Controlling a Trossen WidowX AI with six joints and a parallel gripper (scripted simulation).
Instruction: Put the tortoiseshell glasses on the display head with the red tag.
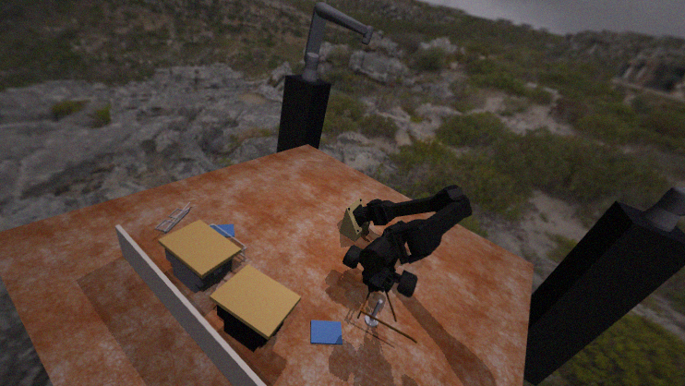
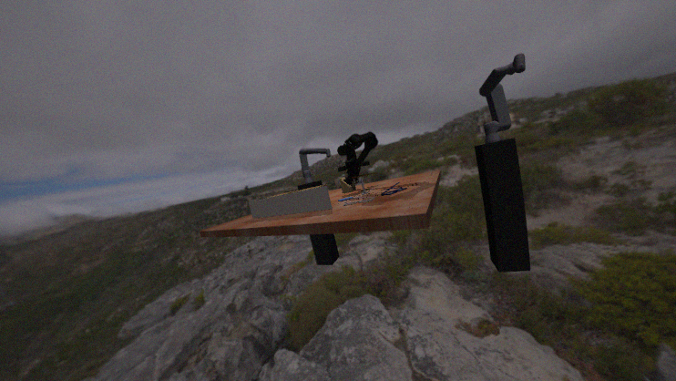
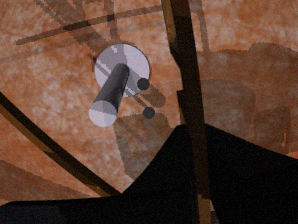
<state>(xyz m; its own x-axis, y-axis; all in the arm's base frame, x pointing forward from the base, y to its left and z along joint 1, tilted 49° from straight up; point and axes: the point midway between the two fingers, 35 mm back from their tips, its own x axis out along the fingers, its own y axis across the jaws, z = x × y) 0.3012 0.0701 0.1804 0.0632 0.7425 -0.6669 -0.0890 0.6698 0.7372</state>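
My gripper tip is now 70 mm above the grey round base, 40 mm to the right of it and 10 mm short of it. From my gripper tip the other things lie so: low white wall: 330 mm to the right, 310 mm ahead, 30 mm below.
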